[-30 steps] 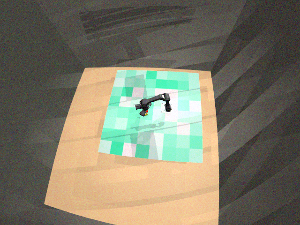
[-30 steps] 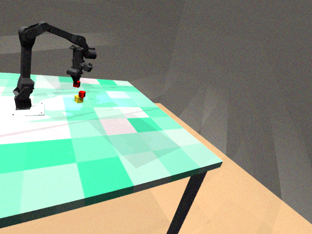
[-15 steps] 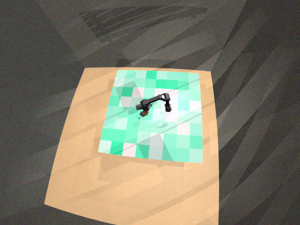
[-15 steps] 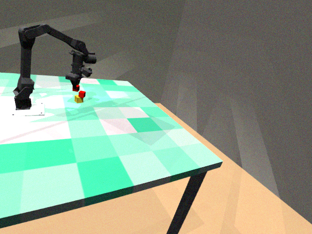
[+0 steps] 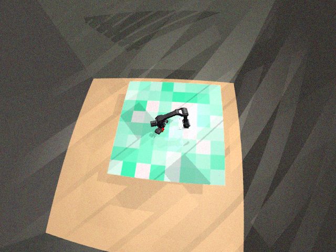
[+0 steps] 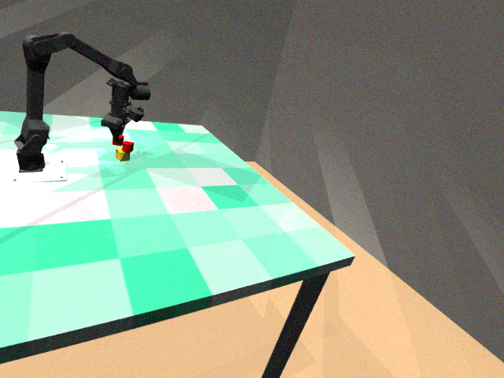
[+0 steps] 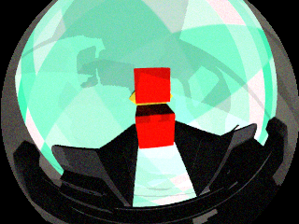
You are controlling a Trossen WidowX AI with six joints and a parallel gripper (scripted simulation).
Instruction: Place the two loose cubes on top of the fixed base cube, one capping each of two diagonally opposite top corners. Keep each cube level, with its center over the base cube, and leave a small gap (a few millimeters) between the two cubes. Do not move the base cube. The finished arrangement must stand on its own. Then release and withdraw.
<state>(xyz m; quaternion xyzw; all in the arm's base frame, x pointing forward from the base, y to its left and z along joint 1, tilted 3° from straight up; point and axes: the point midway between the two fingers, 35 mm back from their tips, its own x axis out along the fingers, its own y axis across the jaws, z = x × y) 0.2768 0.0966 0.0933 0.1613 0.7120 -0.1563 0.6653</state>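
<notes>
The yellow cube lies 6 cm below my gripper tip, 2 cm ahead of it and 1 cm to the right of it.
</notes>
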